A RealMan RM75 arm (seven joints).
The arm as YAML. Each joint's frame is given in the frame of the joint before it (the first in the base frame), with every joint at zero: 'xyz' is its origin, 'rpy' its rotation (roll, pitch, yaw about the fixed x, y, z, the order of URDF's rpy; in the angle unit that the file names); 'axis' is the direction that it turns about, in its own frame. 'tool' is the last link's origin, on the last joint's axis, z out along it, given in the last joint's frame.
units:
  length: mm
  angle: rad
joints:
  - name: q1
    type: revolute
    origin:
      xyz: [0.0, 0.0, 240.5]
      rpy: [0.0, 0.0, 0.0]
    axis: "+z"
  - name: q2
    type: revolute
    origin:
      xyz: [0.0, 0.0, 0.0]
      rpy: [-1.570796, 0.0, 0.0]
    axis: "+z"
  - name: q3
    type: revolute
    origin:
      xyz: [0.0, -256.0, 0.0]
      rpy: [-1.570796, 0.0, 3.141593]
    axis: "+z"
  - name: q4
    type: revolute
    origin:
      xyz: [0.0, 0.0, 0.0]
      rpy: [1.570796, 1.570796, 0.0]
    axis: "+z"
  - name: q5
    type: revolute
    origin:
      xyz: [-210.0, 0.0, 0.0]
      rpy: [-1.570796, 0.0, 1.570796]
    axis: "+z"
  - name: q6
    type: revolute
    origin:
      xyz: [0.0, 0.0, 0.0]
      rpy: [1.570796, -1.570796, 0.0]
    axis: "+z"
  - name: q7
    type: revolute
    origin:
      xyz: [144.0, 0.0, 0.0]
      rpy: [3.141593, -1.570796, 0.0]
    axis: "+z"
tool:
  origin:
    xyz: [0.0, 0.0, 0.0]
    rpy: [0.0, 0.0, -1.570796]
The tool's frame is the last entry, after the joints.
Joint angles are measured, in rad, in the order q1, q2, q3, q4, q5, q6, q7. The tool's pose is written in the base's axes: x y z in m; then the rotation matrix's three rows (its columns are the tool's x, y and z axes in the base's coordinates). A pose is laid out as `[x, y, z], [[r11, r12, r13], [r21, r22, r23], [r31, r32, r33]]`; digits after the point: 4 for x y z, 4 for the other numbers.
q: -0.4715, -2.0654, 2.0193, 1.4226, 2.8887, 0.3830, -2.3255
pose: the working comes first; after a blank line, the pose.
Where each joint sits with the arm in this pose, in the base's axes (m; each line is computed from the numbers above, not from the rounded line before):
q1: 0.0000 0.0000 0.2405
q2: 0.0000 0.0000 0.2405
q3: -0.2007 0.1023 0.1190
q4: -0.2007 0.1023 0.1190
q5: -0.1020 0.2621 0.0250
q6: -0.1020 0.2621 0.0250
q7: -0.0816 0.3710 -0.0670
the tool: -0.0816 0.3710 -0.0670

[-0.0816, 0.3710, -0.0670], [[0.9093, -0.3915, 0.1413], [-0.3543, -0.5500, 0.7563], [-0.2184, -0.7378, -0.6388]]
